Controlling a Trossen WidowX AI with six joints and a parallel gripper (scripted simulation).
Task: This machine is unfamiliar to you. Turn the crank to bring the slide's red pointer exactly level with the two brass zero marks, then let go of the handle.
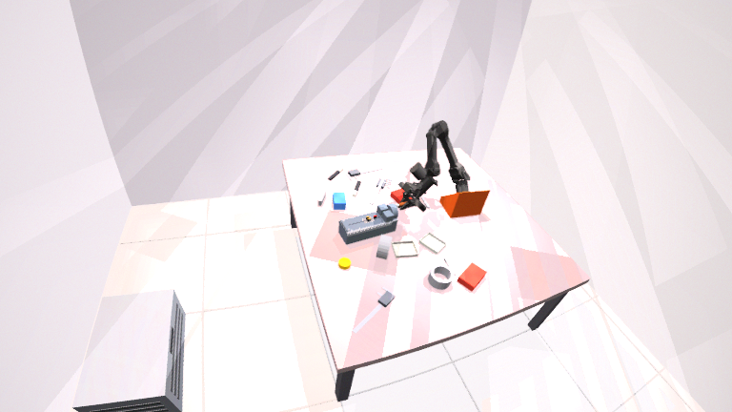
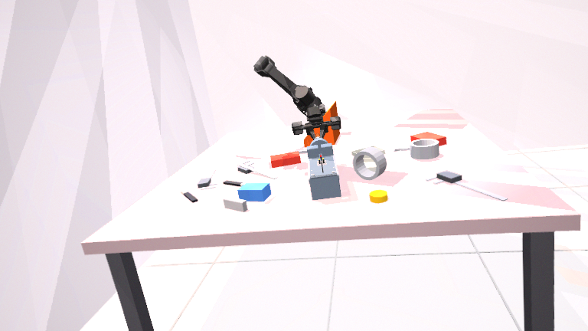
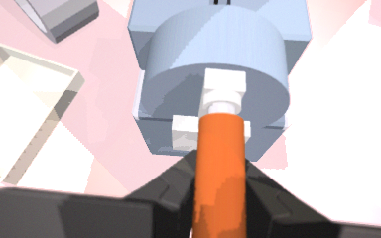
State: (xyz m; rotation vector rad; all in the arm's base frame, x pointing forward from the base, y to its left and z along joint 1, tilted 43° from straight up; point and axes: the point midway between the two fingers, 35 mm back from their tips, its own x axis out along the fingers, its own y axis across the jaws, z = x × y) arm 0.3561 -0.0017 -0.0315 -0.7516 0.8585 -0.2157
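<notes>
My gripper tip is 130 mm short of the red pointer, 20 mm to the right of it and 10 mm above it. From my gripper tip the other things lie so: orange handle: 30 mm above, 20 mm behind; then yellow disc: 320 mm ahead, 200 mm to the left, 80 mm below; then blue block: 230 mm ahead, 200 mm to the right, 70 mm below.
</notes>
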